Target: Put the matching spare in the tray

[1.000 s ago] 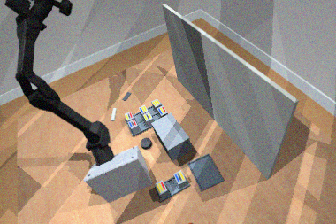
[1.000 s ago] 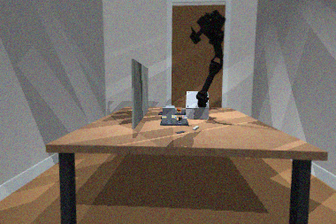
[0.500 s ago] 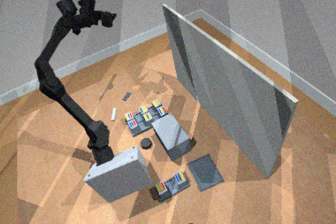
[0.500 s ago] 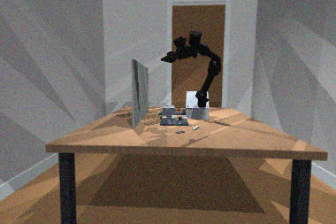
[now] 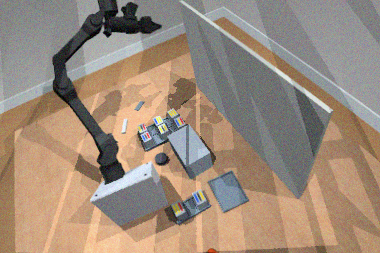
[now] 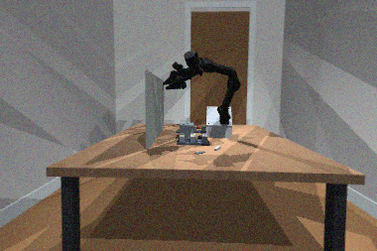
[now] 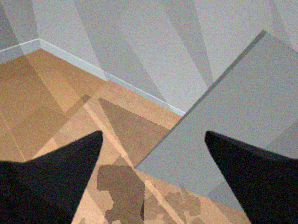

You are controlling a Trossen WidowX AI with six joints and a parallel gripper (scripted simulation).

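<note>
Now: the grey spare 610 mm to the right of my gripper tip, 320 mm below it and 90 mm behind it. Round my gripper tip: grey tray (610 mm to the right, 350 mm below, 10 mm ahead); then grey box (410 mm to the right, 310 mm below, 60 mm behind).
</note>
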